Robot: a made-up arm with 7 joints. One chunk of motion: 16 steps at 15 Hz.
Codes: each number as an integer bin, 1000 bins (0 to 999) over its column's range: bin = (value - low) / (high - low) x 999, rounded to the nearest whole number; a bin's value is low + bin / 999 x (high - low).
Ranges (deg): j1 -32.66..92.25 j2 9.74..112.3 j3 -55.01..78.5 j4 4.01..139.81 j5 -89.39..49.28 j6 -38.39..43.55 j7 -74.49..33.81
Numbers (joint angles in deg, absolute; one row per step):
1: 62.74 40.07 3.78 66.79 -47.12 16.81 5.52
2: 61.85 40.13 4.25 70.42 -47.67 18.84 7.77
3: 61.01 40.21 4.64 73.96 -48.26 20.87 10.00
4: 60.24 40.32 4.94 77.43 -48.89 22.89 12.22
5: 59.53 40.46 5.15 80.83 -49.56 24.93 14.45
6: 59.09 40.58 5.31 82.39 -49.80 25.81 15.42
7: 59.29 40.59 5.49 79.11 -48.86 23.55 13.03
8: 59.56 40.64 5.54 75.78 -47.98 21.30 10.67
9: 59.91 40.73 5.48 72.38 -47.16 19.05 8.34
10: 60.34 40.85 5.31 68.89 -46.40 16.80 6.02
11: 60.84 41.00 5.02 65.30 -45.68 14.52 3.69
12: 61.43 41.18 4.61 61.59 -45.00 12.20 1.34
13: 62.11 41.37 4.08 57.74 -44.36 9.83 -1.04
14: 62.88 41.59 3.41 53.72 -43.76 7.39 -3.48
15: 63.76 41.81 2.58 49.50 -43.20 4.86 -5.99
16: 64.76 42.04 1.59 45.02 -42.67 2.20 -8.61
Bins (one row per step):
1: 763 295 440 462 305 673 738
2: 756 296 443 489 301 698 759
3: 749 297 446 515 296 722 779
4: 743 298 449 540 292 747 800
5: 737 299 450 565 287 772 820
6: 734 300 451 577 285 783 829
7: 735 300 453 552 292 755 807
8: 738 301 453 528 298 728 786
9: 740 302 453 503 304 700 764
10: 744 303 451 477 310 673 743
11: 748 304 449 451 315 645 721
12: 753 306 446 424 320 617 699
13: 758 308 442 395 324 588 678
14: 764 310 437 366 329 558 655
15: 771 312 431 335 333 527 632
16: 779 315 424 302 337 495 608

